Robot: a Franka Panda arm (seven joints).
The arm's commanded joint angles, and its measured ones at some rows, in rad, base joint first. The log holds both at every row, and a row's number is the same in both.
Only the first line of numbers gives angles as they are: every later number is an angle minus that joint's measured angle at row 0.
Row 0, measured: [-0.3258 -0.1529 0.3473 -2.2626 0.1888 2.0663 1.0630]
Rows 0 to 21, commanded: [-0.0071 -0.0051 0.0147 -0.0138 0.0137 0.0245 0.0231]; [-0.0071 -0.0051 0.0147 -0.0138 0.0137 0.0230 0.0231]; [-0.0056 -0.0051 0.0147 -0.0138 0.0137 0.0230 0.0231]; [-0.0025 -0.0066 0.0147 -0.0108 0.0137 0.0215 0.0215]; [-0.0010 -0.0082 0.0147 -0.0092 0.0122 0.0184 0.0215]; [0.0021 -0.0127 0.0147 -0.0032 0.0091 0.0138 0.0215]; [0.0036 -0.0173 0.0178 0.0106 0.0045 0.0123 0.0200]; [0.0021 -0.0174 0.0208 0.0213 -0.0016 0.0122 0.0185]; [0.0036 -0.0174 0.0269 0.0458 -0.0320 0.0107 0.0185]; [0.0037 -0.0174 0.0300 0.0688 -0.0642 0.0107 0.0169]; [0.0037 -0.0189 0.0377 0.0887 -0.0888 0.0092 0.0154]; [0.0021 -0.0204 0.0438 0.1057 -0.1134 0.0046 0.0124]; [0.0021 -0.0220 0.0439 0.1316 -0.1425 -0.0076 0.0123]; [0.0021 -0.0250 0.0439 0.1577 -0.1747 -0.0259 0.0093]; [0.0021 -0.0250 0.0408 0.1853 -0.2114 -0.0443 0.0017]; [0.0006 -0.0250 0.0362 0.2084 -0.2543 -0.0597 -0.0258]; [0.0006 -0.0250 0.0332 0.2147 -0.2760 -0.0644 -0.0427]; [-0.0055 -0.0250 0.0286 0.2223 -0.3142 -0.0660 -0.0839]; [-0.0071 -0.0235 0.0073 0.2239 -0.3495 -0.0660 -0.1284]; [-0.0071 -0.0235 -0.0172 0.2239 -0.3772 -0.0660 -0.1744]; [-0.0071 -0.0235 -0.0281 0.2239 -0.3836 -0.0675 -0.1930]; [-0.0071 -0.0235 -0.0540 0.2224 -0.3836 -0.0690 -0.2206]
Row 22, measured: [0.0018 -0.0220 0.0017 0.2130 -0.3403 -0.0484 -0.1143]
